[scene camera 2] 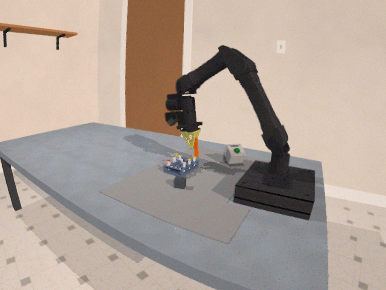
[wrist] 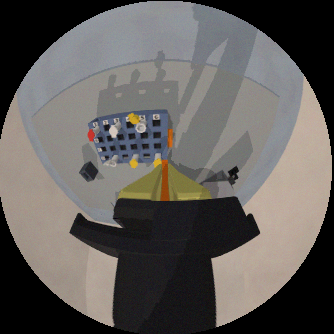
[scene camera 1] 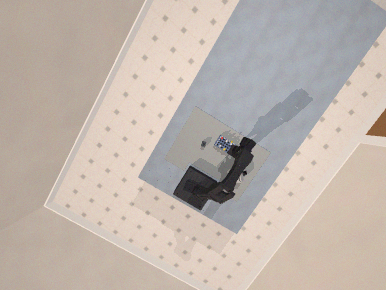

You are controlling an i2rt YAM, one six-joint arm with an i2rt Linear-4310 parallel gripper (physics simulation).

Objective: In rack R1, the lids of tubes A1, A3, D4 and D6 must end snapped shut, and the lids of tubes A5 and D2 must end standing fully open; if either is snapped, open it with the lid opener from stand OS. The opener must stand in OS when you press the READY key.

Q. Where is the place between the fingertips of my gripper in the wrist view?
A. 164, 167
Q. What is my gripper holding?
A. An orange lid opener.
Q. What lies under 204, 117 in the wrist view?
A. A grey mat.
